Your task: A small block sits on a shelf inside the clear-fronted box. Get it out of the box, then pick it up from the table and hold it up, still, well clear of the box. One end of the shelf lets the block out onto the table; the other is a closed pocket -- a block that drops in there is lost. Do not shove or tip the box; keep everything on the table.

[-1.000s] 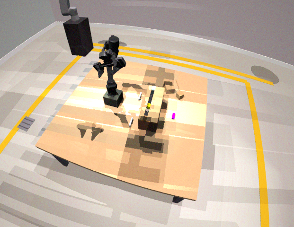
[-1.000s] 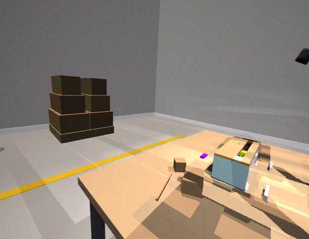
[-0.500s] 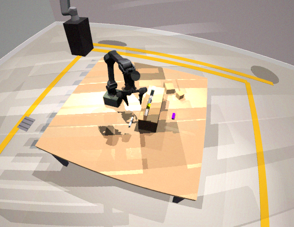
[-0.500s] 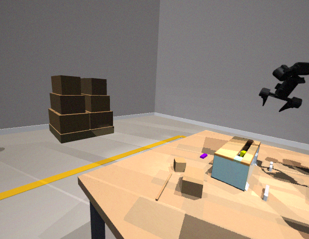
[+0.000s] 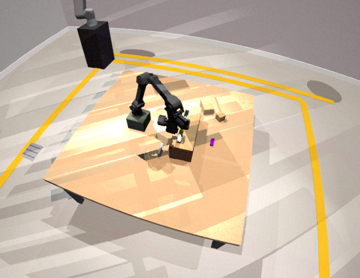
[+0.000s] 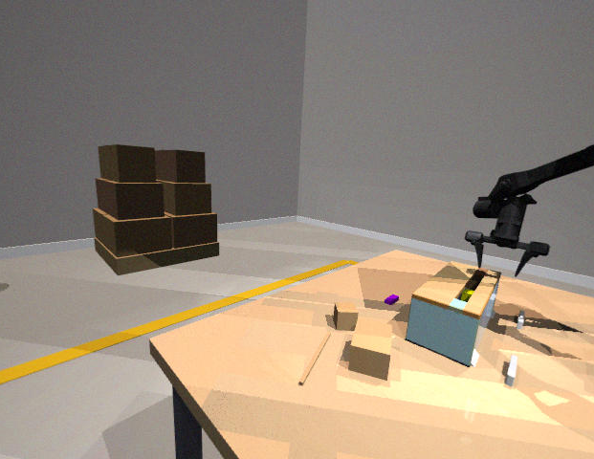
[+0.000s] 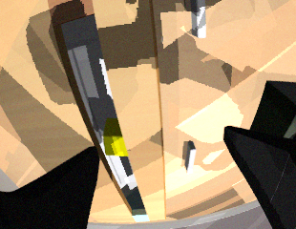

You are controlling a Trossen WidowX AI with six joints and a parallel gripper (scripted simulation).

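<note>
My gripper tip is now 10 cm above the clear-fronted box, 7 cm to the right of it and 2 cm short of it. From my gripper tip the other things lie so: yellow block: 7 cm below, 6 cm to the left, 4 cm ahead; thin wooden stick: 49 cm to the left, 22 cm ahead, 16 cm below; purple block: 25 cm ahead, 15 cm below, 9 cm to the left.
</note>
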